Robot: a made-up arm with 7 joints.
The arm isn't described. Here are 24 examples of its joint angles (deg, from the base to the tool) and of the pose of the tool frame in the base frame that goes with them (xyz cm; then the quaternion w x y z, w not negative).
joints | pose
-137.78 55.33 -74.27 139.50 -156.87 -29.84 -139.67 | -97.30 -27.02 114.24 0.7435 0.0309 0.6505 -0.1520
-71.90 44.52 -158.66 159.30 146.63 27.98 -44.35 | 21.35 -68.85 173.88 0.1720 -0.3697 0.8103 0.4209
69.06 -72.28 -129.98 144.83 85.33 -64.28 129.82 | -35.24 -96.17 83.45 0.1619 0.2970 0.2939 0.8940
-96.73 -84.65 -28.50 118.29 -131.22 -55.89 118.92 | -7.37 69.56 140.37 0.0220 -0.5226 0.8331 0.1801
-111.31 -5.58 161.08 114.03 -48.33 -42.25 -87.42 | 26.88 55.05 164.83 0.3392 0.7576 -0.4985 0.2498
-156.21 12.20 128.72 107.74 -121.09 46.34 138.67 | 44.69 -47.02 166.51 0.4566 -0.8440 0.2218 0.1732
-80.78 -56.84 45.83 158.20 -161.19 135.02 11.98 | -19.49 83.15 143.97 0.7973 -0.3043 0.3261 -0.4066
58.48 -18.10 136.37 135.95 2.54 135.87 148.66 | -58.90 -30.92 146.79 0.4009 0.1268 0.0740 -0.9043
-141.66 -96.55 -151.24 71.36 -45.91 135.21 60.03 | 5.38 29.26 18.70 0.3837 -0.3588 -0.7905 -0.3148
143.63 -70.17 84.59 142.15 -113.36 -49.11 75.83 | 47.14 -87.26 100.74 0.2295 -0.1310 -0.4926 -0.8292
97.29 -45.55 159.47 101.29 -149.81 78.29 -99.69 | -22.55 -104.25 92.19 0.3563 -0.8962 0.2278 -0.1341
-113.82 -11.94 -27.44 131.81 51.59 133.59 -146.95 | -18.41 -23.50 172.52 0.3670 0.1283 -0.3194 -0.8642
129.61 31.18 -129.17 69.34 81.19 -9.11 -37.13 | 56.39 14.32 142.24 0.1880 -0.7356 -0.0589 0.6482
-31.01 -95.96 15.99 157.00 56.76 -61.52 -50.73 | -98.43 48.73 75.07 0.0221 -0.6318 -0.2146 -0.7445
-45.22 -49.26 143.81 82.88 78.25 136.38 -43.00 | -38.36 75.83 69.93 0.5913 -0.7387 0.1092 -0.3046
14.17 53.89 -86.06 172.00 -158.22 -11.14 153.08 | 95.43 11.50 138.26 0.3035 0.6288 -0.5882 -0.4081
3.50 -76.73 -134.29 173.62 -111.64 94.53 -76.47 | -112.02 8.57 97.04 0.6600 0.4698 -0.2816 0.5142
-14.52 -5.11 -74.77 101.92 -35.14 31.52 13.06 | 1.21 -73.44 154.98 0.5527 -0.2920 0.5403 0.5633
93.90 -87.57 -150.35 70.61 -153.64 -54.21 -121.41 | 33.86 -25.41 29.57 0.7307 0.5230 -0.4026 0.1744
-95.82 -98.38 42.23 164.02 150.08 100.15 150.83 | 14.39 115.18 56.65 0.6108 0.0733 0.0919 0.7830
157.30 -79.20 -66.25 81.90 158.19 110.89 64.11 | 81.25 37.28 123.78 0.2555 -0.7952 0.2513 0.4890
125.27 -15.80 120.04 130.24 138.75 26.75 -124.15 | -14.73 -68.08 172.23 0.1860 -0.6193 0.6721 0.3607
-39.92 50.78 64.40 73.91 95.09 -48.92 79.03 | 87.05 -1.08 68.60 0.9642 -0.0155 -0.2388 -0.1147
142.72 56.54 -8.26 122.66 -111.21 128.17 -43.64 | -69.06 79.03 89.75 0.4366 0.4291 -0.7823 -0.1150
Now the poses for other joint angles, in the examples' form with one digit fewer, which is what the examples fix.
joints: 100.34 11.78 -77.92 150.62 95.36 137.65 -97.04
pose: 2.0 43.8 172.1 0.913 0.229 0.299 0.155
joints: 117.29 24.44 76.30 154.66 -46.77 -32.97 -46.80
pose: -36.2 28.8 183.0 0.041 0.595 0.801 0.044
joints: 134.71 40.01 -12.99 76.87 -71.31 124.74 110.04
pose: -33.8 74.7 66.1 0.118 0.808 -0.218 -0.535
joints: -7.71 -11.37 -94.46 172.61 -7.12 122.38 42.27
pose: -19.8 -11.9 179.2 0.891 -0.383 0.156 0.187
